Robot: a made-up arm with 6 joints.
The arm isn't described. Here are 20 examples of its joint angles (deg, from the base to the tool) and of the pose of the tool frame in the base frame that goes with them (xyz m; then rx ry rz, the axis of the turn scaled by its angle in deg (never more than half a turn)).
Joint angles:
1: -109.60 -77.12 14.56 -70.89 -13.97 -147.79
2: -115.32 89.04 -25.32 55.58 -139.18 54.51
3: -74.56 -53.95 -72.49 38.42 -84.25 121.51
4: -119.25 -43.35 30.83 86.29 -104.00 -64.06
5: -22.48 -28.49 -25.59 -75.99 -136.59 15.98
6: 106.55 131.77 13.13 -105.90 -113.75 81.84
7: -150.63 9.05 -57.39 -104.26 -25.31 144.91
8: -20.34 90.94 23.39 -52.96 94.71 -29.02
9: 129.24 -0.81 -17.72 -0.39 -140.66 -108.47
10: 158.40 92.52 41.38 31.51 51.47 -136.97
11: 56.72 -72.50 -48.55 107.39 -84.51 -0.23
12: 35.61 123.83 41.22 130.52 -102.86 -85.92
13: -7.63 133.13 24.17 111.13 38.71 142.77
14: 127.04 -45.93 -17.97 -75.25 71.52 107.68
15: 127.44 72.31 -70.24 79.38 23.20 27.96
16: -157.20 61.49 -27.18 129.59 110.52 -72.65
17: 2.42 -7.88 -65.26 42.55 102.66 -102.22
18: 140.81 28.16 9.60 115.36 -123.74 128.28
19: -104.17 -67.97 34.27 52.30 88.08 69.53
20: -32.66 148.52 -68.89 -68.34 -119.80 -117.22
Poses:
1: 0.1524 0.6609 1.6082 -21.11 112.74 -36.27
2: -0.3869 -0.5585 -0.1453 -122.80 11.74 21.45
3: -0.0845 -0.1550 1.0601 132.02 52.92 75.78
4: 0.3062 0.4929 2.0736 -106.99 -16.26 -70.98
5: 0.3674 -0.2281 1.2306 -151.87 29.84 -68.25
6: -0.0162 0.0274 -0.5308 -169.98 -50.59 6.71
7: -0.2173 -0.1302 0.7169 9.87 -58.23 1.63
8: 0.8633 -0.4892 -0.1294 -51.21 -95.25 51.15
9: -0.2660 0.6979 1.2956 16.98 19.00 90.91
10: -1.1960 0.6610 0.0874 -161.40 -65.28 -22.37
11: -0.1433 -0.1209 1.4328 -31.04 13.46 99.20
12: 0.6889 0.6404 -0.5729 -39.12 34.25 113.08
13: 0.5433 0.0066 -0.6812 57.70 -39.76 -60.66
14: 0.0294 0.1277 1.4265 -31.39 85.83 -142.27
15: -0.1922 0.2852 0.2630 -14.64 -97.11 -1.54
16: -0.7783 -0.4905 0.2928 -0.03 -143.54 67.84
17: 0.4595 -0.1574 0.9462 -86.75 108.60 -57.94
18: -0.9550 0.6928 1.2950 -87.08 129.00 10.39
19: 0.1664 1.0866 1.6429 84.56 -134.39 33.48
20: -0.1032 -0.0635 0.5156 70.93 -123.24 74.23
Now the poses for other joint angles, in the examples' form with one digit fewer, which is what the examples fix.
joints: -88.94 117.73 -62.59 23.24 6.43 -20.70
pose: -0.180 -0.008 0.109 126.5 -56.7 -53.6
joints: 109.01 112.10 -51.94 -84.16 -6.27 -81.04
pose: 0.088 0.007 0.307 -4.9 -37.3 51.1
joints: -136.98 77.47 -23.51 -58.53 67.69 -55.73
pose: -0.440 -0.251 0.125 -97.8 -34.7 -76.1
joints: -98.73 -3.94 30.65 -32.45 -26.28 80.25
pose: -0.284 -0.585 1.877 -19.3 8.0 52.9
